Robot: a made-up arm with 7 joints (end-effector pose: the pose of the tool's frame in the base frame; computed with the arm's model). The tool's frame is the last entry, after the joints. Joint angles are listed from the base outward.
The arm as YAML. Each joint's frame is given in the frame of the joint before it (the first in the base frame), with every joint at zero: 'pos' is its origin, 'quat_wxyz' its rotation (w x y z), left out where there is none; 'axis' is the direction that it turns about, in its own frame. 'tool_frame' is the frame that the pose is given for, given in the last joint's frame.
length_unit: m
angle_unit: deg
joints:
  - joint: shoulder
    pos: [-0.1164, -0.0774, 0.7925]
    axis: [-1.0, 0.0, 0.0]
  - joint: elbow
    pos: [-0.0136, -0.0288, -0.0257]
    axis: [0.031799, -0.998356, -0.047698]
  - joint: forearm
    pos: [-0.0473, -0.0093, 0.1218]
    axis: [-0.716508, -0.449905, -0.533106]
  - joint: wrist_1
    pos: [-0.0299, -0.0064, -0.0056]
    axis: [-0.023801, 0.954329, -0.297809]
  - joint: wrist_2
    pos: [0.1, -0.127, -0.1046]
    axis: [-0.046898, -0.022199, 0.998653]
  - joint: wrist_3
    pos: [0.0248, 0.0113, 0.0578]
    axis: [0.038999, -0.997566, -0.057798]
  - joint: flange
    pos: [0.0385, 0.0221, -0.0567]
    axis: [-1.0, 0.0, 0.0]
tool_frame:
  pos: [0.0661, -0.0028, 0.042]
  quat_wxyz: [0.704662, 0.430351, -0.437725, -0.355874]
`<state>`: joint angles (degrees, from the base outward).
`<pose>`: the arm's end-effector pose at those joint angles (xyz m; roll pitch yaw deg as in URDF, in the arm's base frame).
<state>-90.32 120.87 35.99 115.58 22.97 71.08 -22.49</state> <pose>-0.0875 0.1222 0.6068 -1.00 52.76 80.02</pose>
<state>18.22 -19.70 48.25 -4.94 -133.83 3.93 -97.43</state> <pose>-0.2205 -0.2930 1.0131 -142.41 29.79 -114.75</pose>
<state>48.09 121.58 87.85 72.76 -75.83 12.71 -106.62</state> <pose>-0.0258 -0.4520 0.6235 -58.74 6.54 -18.23</pose>
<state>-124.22 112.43 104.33 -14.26 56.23 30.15 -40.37</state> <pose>-0.3637 0.0420 0.8396 78.92 -2.27 -179.64</pose>
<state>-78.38 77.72 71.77 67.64 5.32 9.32 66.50</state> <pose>-0.2058 -0.0090 0.5089 14.36 4.41 -143.65</pose>
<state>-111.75 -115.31 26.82 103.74 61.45 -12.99 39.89</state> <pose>-0.0560 -0.1784 0.7073 108.43 25.75 139.37</pose>
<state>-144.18 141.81 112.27 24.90 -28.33 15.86 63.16</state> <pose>-0.1966 0.2724 1.0362 -149.90 -46.66 -119.08</pose>
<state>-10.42 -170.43 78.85 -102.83 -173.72 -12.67 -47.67</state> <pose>-0.0290 -0.0664 0.4972 46.96 -11.22 -158.75</pose>
